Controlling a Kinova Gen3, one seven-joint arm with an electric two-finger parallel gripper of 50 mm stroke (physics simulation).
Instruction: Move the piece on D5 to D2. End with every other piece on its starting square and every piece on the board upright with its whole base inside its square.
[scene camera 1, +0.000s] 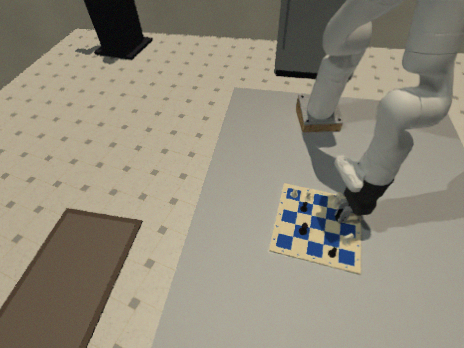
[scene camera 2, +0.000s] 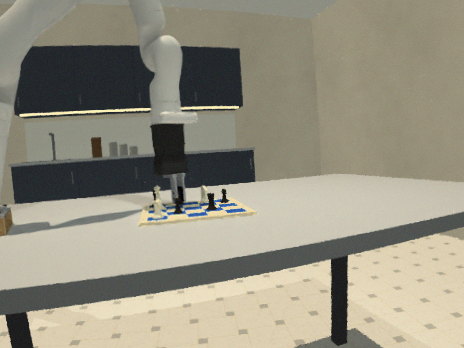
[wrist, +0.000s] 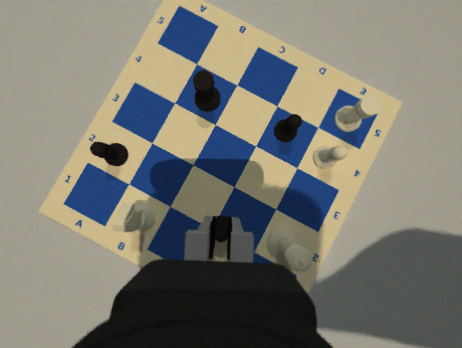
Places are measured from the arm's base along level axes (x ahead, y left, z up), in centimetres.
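Pixels of known places: gripper, between the fingertips: (scene camera 1: 340, 217) (wrist: 221, 230); arm's base, origin of its link: (scene camera 1: 319, 109).
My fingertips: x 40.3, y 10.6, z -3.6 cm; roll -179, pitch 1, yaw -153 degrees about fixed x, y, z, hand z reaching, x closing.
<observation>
Ahead of a thing's pixels: the offset from my fingertips to its top centre.
My gripper (scene camera 1: 342, 215) (scene camera 2: 178, 194) (wrist: 221, 230) is shut on a black piece @(dy -0.2, dx +0.1, dz +2.6 cm) (wrist: 221, 229) and holds it low over the board (scene camera 1: 278, 252) (scene camera 2: 247, 213) (wrist: 395, 104), around D2. The fingers hide much of this piece; whether its base touches the board cannot be told. D5 is bare. A black pawn @(dy -9.5, dx -0.6, dz +2.3 cm) (scene camera 1: 304, 206) (scene camera 2: 178, 207) (wrist: 286, 131) stands upright on D4. A white piece @(dy -1.5, dx -4.7, dz +4.4 cm) (wrist: 282, 242) stands on E2, close to the gripper's right side in the wrist view. Square E1 is hidden there by the gripper.
A black rook @(dy -8.7, dx +6.3, dz +2.4 cm) (scene camera 1: 303, 229) (scene camera 2: 211, 201) (wrist: 207, 99) is on B4, a black pawn @(dy -1.0, dx +10.4, dz +2.3 cm) (scene camera 1: 332, 252) (wrist: 117, 154) on A2, a white knight @(dy +2.2, dx +6.1, dz +3.1 cm) (scene camera 1: 348, 238) (wrist: 142, 216) on B1. White pieces stand on E5 @(dy -12.9, dx -4.6, dz +2.4 cm) (wrist: 347, 119) and E4 @(dy -9.1, dx -4.5, dz +2.3 cm) (wrist: 326, 157). A black piece shows at the back left in scene camera 2.
</observation>
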